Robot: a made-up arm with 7 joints.
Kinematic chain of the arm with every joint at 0, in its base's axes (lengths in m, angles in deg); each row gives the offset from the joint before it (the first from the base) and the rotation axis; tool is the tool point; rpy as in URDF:
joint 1: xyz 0 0 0.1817 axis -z
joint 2: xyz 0 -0.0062 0.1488 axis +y
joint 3: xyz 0 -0.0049 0.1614 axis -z
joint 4: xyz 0 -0.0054 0.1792 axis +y
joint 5: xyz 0 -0.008 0.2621 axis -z
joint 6: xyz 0 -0.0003 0.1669 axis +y
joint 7: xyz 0 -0.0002 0.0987 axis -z
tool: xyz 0 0 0 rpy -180 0 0
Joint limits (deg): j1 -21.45..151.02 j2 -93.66..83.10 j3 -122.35..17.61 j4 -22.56..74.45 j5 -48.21..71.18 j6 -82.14..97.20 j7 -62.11..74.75
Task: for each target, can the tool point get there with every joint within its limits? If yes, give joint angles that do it. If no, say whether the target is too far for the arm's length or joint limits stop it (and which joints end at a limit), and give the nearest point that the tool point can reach.
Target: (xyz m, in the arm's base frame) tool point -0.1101 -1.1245 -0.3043
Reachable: no: too far | nearest point -0.0721 -0.7363 0.0287 | short by 0.513 m
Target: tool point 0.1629 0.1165 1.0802
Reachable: yes | joints 47.35 -16.83 -52.91 32.27 37.59 59.14 9.80
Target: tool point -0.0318 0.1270 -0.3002
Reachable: no: joint limits stop it (at a limit: joint 1, joint 2, joint 4) | nearest point 0.3550 0.2343 -0.0652 | short by 0.465 m
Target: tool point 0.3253 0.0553 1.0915
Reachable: yes | joints 36.38 13.34 -85.03 34.05 -14.61 -28.11 -7.99
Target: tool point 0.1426 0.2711 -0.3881
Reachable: no: joint limits stop it (at a limit: joint 1, joint 2, joint 4) | nearest point 0.3686 0.2766 -0.0884 | short by 0.375 m
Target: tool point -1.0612 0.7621 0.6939
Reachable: no: too far | nearest point -0.6798 0.4882 0.5633 | short by 0.487 m
